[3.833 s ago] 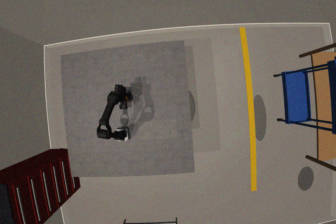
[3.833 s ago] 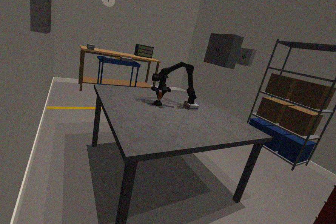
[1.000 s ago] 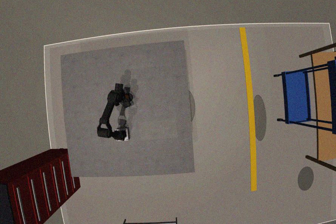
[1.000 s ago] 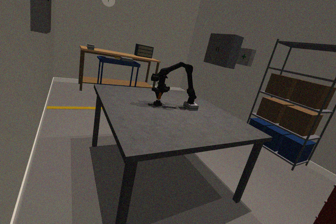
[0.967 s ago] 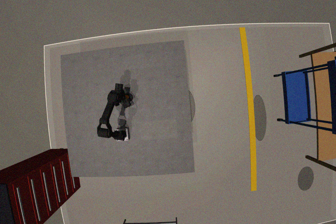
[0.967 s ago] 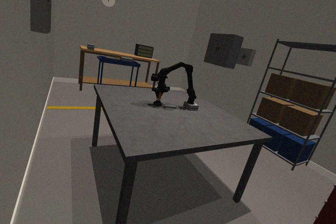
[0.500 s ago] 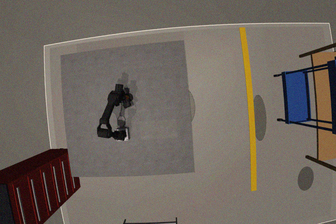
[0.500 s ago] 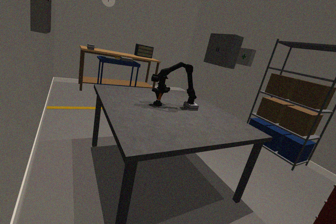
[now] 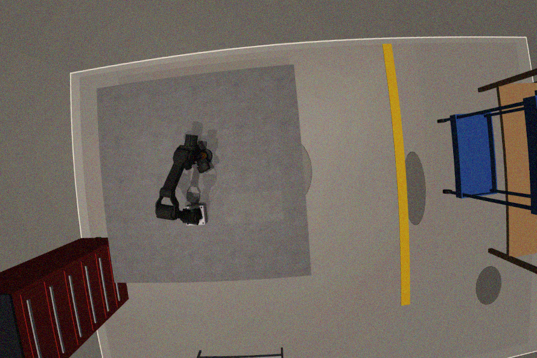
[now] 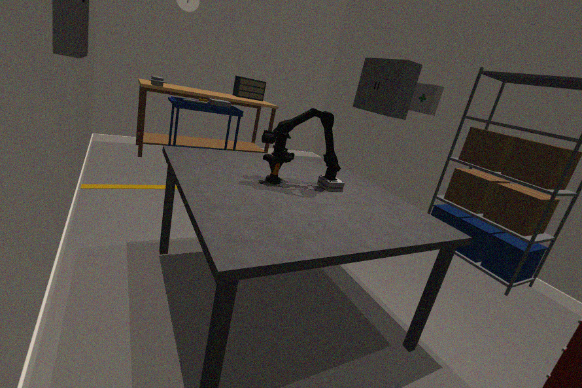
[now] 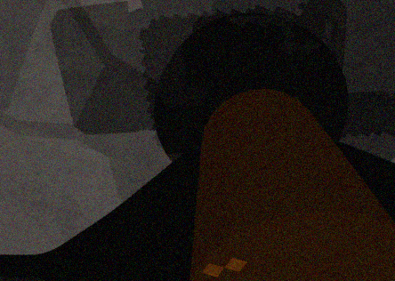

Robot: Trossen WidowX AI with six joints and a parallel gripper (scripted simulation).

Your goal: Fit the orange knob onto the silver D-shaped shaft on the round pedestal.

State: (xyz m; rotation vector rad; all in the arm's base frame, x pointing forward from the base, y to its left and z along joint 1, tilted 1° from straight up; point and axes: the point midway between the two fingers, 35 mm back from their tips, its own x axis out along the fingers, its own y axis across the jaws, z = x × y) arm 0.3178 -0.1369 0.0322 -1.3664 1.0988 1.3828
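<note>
My gripper tip is 3 cm below the orange knob. From my gripper tip the other things lie so: dark round pedestal (3 cm below).
</note>
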